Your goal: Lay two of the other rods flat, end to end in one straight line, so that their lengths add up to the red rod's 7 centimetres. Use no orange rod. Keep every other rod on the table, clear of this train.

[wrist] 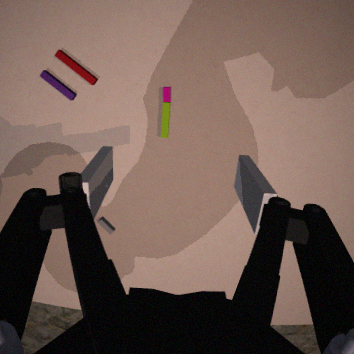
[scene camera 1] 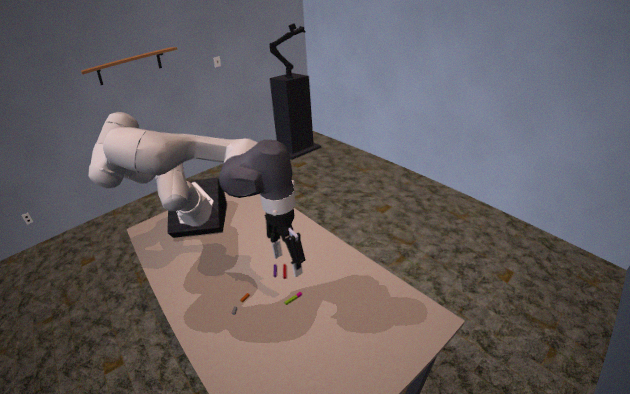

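Note:
A magenta rod [scene camera 1: 299,294] [wrist: 167,94] and a lime green rod [scene camera 1: 291,300] [wrist: 165,120] lie flat, end to end, in a nearly straight line with no visible gap. The red rod [scene camera 1: 285,271] [wrist: 76,67] lies apart from them, with the purple rod [scene camera 1: 275,270] [wrist: 58,85] beside it, roughly parallel. An orange rod [scene camera 1: 245,297] lies apart and does not show in the wrist view. A short grey rod [scene camera 1: 234,310] [wrist: 106,224] lies near it. My gripper [scene camera 1: 288,260] [wrist: 174,166] is open and empty, above the table.
The rods lie on the tan table [scene camera 1: 300,365] [wrist: 200,270], partly under the arm's shadow. The arm's black base [scene camera 1: 196,231] stands at the table's far end. A black pedestal [scene camera 1: 292,115] with a small arm stands on the floor beyond.

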